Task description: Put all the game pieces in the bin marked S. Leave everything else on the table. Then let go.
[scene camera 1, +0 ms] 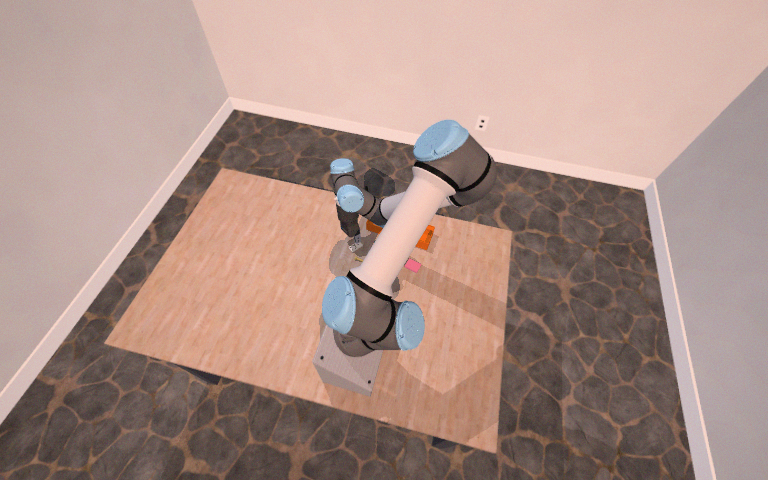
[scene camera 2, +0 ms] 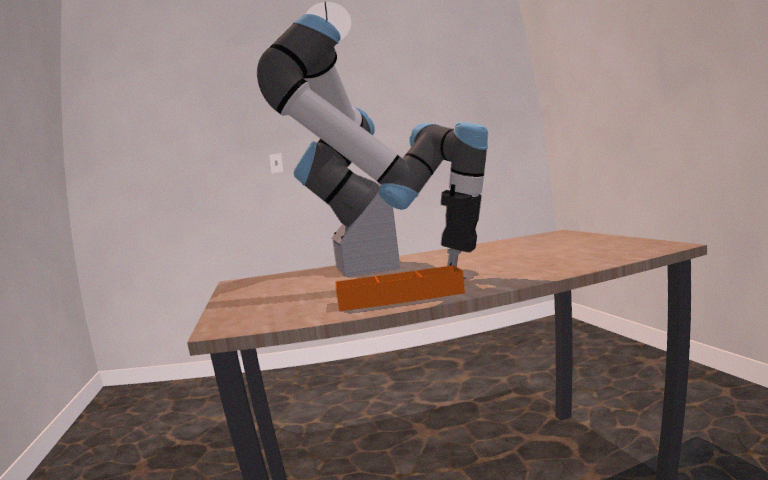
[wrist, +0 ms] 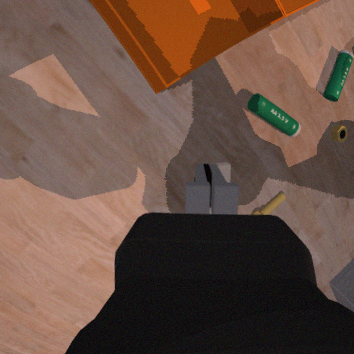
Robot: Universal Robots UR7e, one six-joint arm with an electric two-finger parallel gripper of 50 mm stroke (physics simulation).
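Seen in the pictures: gripper, fingertip midpoint: (scene camera 1: 357, 241) (wrist: 205, 177); arm's base, link origin: (scene camera 2: 362, 206).
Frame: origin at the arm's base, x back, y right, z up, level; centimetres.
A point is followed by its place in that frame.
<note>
My gripper (scene camera 1: 356, 239) @(z -17.1, x -39.2, y -7.8 cm) (scene camera 2: 452, 264) @(z -17.1, x -39.2, y -7.8 cm) (wrist: 205, 177) @(z -17.1, x -39.2, y -7.8 cm) is shut, with nothing seen held between its fingers. It points down beside one end of the orange bin. A small pale tile (scene camera 1: 354, 247) @(z -17.4, x -36.6, y -8.5 cm) (wrist: 224, 172) @(z -17.4, x -38.1, y -6.5 cm) is at the fingertips, partly hidden behind them in the wrist view. Whether the fingers touch it I cannot tell. The orange bin (scene camera 1: 423, 242) @(z -13.8, x -41.5, y 16.9 cm) (scene camera 2: 399, 292) @(z -15.9, x -51.5, y 8.6 cm) (wrist: 146, 67) @(z -15.0, x -47.5, y -5.5 cm) is long and has dividers. No letter S can be read on it. The arm hides part of the bin in scene camera 1.
Two green batteries (wrist: 274, 115) @(z -16.7, x -38.7, y -0.6 cm) (wrist: 338, 76) @(z -16.8, x -36.4, y 7.3 cm) lie right of the fingers in the wrist view. A brass nut (wrist: 339, 133) @(z -17.3, x -31.5, y 4.7 cm), a brass bolt (wrist: 270, 203) @(z -17.4, x -32.2, y -5.3 cm) and a grey block (wrist: 345, 284) @(z -15.8, x -9.1, y -4.4 cm) are there too. A pink block (scene camera 1: 412, 265) @(z -17.1, x -32.8, y 14.2 cm) lies near the bin.
</note>
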